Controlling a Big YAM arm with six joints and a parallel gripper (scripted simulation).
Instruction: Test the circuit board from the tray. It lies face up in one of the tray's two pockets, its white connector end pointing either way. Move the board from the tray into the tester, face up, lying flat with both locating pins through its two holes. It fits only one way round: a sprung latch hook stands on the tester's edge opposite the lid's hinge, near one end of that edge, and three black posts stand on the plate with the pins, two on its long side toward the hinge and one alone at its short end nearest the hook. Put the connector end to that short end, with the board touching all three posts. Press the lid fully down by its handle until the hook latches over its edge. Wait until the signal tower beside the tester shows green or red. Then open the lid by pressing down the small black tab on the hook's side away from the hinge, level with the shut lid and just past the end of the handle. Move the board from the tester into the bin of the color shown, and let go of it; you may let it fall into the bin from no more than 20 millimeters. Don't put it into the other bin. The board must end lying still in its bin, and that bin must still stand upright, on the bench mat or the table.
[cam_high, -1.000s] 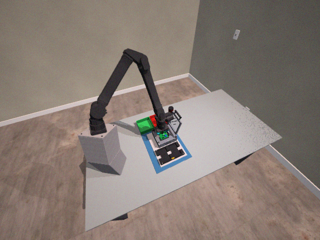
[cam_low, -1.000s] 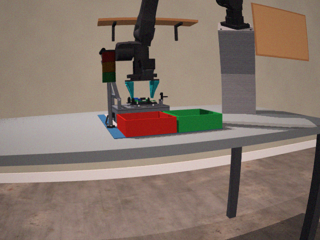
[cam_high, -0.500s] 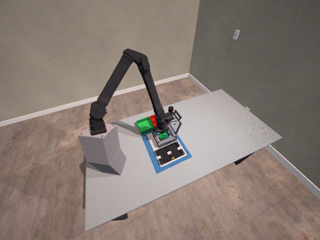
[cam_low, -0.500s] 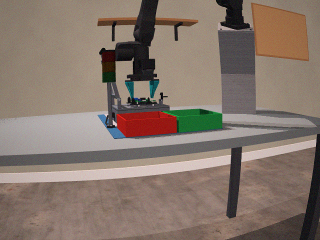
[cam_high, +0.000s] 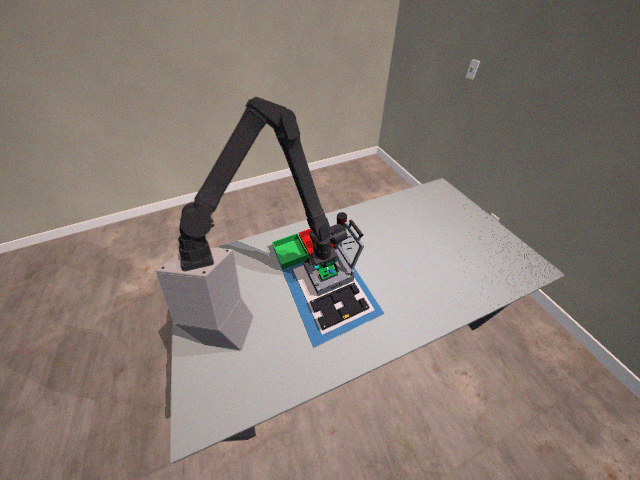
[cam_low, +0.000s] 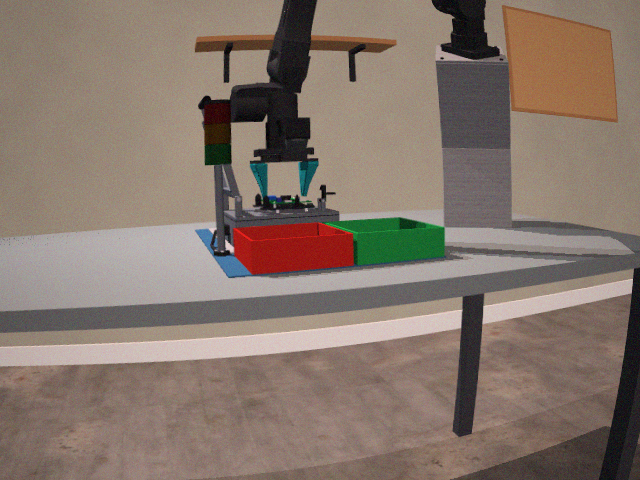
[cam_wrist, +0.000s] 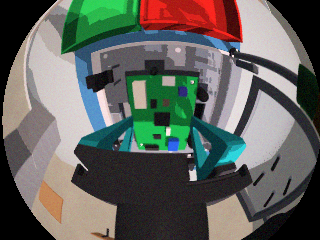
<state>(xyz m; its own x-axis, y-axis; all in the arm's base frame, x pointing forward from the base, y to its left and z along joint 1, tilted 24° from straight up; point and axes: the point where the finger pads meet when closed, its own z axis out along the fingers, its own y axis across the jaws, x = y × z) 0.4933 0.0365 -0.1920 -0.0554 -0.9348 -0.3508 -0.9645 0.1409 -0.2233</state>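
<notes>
Now: hand right at the green circuit board. From my hand the other things lie so: tester lid: 120 mm ahead, 10 mm to the right, 100 mm above; tester plate: 10 mm ahead, 10 mm to the left, 10 mm below; latch hook: 60 mm behind, 60 mm to the left, 10 mm above.
</notes>
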